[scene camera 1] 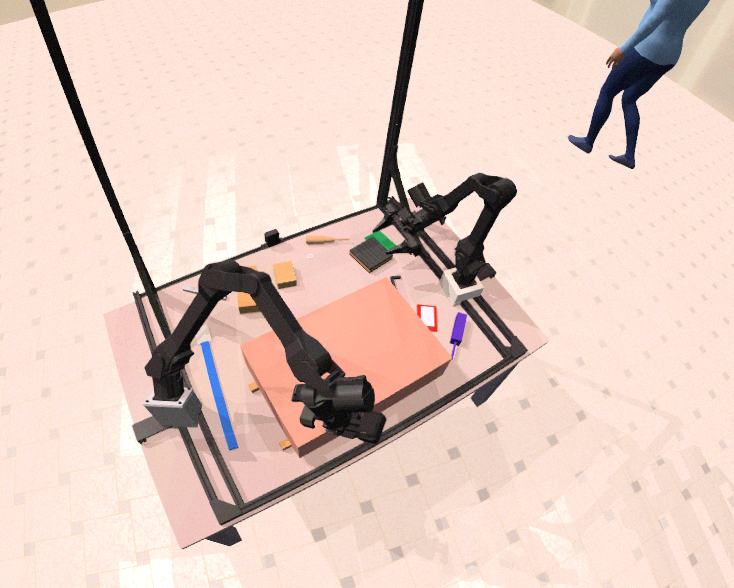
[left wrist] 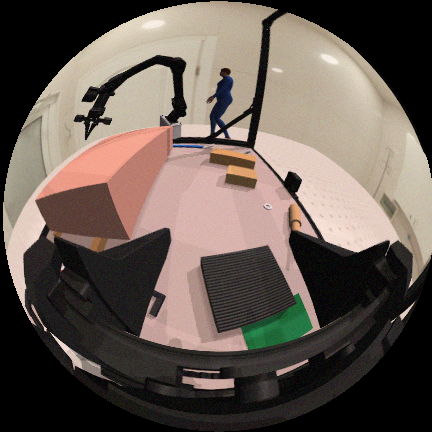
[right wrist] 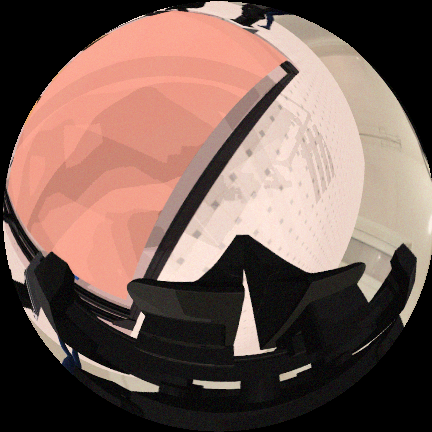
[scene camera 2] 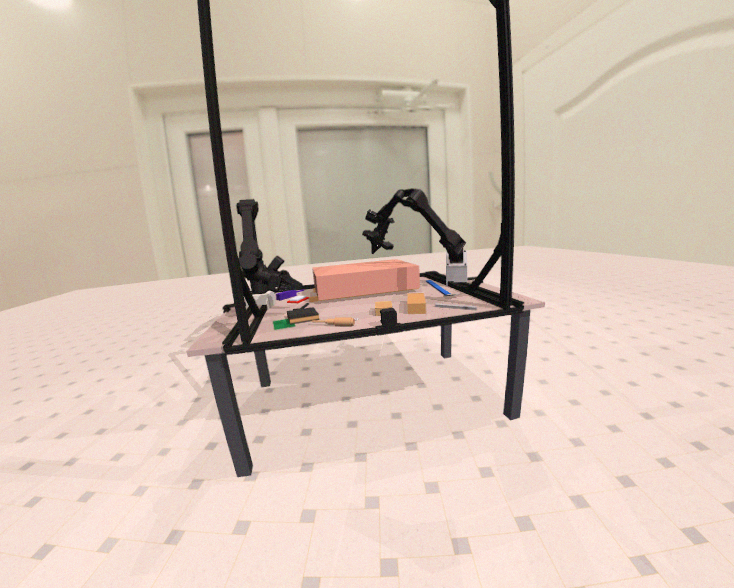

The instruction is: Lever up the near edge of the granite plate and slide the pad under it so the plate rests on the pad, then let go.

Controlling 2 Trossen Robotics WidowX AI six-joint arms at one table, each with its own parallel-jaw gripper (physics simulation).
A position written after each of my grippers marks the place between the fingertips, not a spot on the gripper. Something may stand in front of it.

Observation:
My left gripper [scene camera 1: 379, 242] is open, with nothing in its grasp. My right gripper [scene camera 1: 356, 435] is shut, holding nothing. Also in view: a granite plate [scene camera 1: 373, 331].
The granite plate is seen too in the left wrist view [left wrist: 99, 193], in the right wrist view [right wrist: 108, 153] and in scene camera 2 [scene camera 2: 337, 281]. My left gripper also shows in the left wrist view [left wrist: 232, 235] and in scene camera 2 [scene camera 2: 301, 286]. My right gripper is seen too in the right wrist view [right wrist: 241, 239].

